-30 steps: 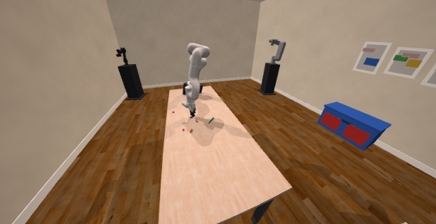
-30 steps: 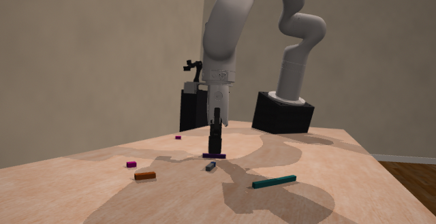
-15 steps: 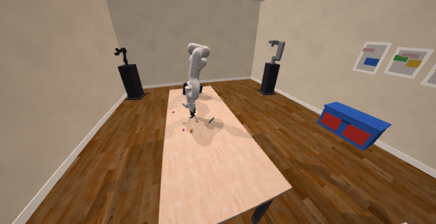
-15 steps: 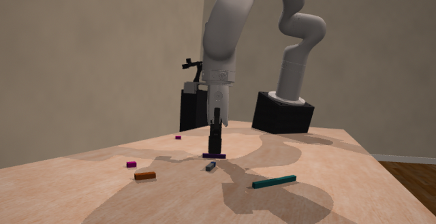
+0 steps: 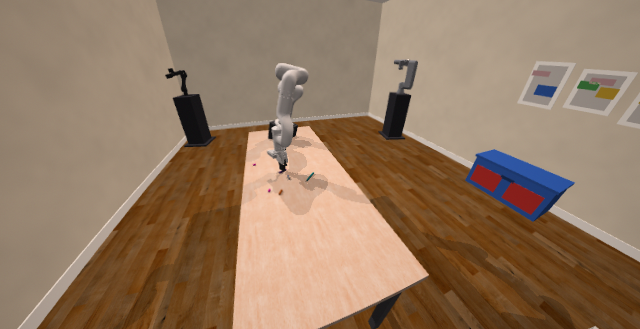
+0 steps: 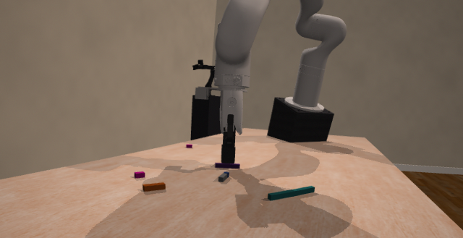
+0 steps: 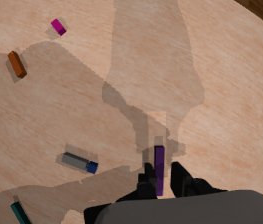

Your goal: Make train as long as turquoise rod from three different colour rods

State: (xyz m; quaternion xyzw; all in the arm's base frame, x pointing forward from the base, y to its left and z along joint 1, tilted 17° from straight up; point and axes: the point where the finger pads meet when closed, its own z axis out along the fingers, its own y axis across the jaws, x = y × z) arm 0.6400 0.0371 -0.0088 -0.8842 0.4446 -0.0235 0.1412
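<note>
My hand is 30 mm above the purple rod. Round my hand: turquoise rod 200 mm to the left, 80 mm ahead, 30 mm below; then grey rod 80 mm ahead, 50 mm to the left, 30 mm below; then blue rod 60 mm ahead, 40 mm to the left, 30 mm below.
</note>
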